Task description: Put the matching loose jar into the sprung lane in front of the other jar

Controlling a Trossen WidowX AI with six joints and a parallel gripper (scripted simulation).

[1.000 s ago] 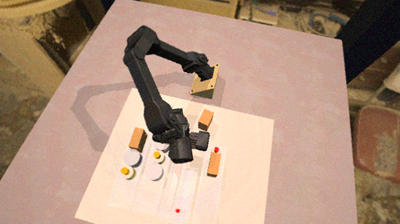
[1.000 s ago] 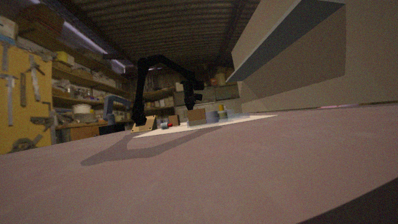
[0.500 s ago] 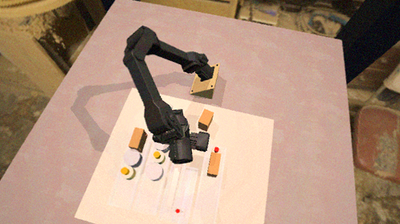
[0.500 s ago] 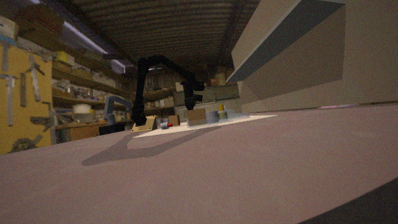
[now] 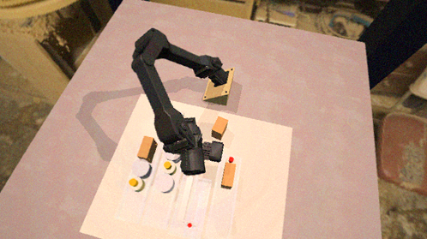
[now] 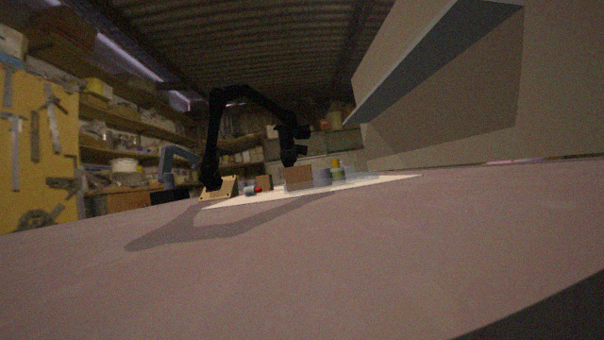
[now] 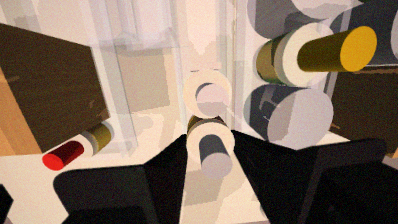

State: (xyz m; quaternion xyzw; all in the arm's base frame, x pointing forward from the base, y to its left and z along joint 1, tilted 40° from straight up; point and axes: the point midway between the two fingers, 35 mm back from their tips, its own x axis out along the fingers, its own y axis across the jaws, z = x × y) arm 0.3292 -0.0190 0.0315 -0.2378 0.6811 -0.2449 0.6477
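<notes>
Right now my gripper tip is 6 cm short of the beige plate, 4 cm above it and 2 cm to the right of it.
</notes>
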